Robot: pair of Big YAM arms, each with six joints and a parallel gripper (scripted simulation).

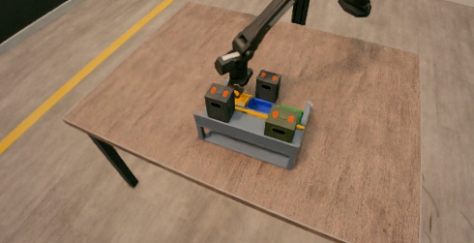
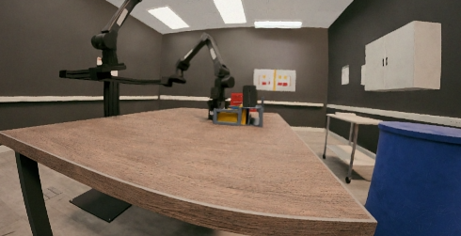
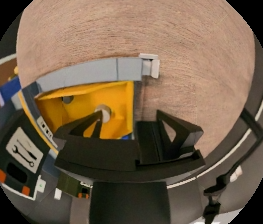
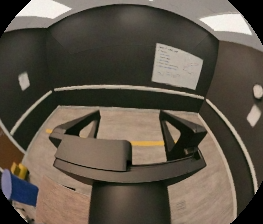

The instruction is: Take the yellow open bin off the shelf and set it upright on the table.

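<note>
The yellow open bin is 80 mm ahead of my left hand, 10 mm to the left of it and 20 mm below it. From my left hand the other things lie so: grey shelf: 100 mm ahead, 120 mm to the left, 10 mm above; then dark lidded bin: 60 mm behind, 100 mm to the left, 10 mm above.
</note>
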